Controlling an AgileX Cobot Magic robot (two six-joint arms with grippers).
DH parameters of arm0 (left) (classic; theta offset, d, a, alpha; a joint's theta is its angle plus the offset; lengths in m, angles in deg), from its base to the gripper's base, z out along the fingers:
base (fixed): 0 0 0 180
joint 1: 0 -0.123 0 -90
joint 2: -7.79 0 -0.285 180
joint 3: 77.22 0 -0.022 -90
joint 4: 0 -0.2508 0 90
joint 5: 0 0 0.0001 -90
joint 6: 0 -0.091 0 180
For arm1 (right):
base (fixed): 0 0 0 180
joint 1: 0 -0.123 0 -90
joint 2: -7.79 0 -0.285 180
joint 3: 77.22 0 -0.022 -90
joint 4: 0 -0.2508 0 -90
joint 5: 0 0 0.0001 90
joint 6: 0 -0.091 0 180
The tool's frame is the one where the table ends.
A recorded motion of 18 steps. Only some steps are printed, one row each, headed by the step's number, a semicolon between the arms.
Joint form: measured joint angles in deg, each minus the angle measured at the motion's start. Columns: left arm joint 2, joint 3, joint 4, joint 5, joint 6, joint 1; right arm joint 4, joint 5, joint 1, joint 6, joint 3, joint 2.
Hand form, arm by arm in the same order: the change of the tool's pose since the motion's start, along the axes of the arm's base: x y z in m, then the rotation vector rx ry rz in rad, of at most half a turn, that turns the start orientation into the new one. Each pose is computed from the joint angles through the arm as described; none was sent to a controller.
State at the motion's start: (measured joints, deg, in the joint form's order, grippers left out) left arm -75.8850 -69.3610 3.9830 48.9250 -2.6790 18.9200; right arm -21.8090 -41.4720 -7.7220 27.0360 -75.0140 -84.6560
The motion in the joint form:
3: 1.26 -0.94 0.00 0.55 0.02 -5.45; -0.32 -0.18 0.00 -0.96 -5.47 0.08
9: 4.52 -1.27 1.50 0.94 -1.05 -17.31; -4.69 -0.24 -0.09 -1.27 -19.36 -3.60
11: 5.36 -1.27 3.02 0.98 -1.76 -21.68; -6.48 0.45 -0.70 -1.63 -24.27 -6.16
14: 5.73 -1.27 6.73 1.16 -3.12 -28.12; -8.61 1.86 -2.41 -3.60 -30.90 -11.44
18: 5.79 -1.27 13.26 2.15 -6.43 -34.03; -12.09 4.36 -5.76 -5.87 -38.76 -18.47
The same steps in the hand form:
3: 0.0029 0.0264 0.0106 -0.0083 -0.0276 0.0947; 0.0036 0.0009 0.0307 0.0297 -0.0866 -0.0097
9: -0.0031 0.0807 0.0272 -0.0291 -0.0823 0.2864; 0.0207 0.0080 0.0882 0.1341 -0.2492 -0.0046
11: -0.0065 0.0983 0.0311 -0.0460 -0.0959 0.3522; 0.0311 0.0146 0.1013 0.1791 -0.2925 0.0021
14: -0.0098 0.1221 0.0333 -0.0901 -0.1009 0.4436; 0.0533 0.0306 0.1065 0.2546 -0.3139 0.0080
18: -0.0134 0.1397 0.0344 -0.1608 -0.0976 0.4952; 0.0795 0.0614 0.1056 0.3659 -0.3266 0.0331

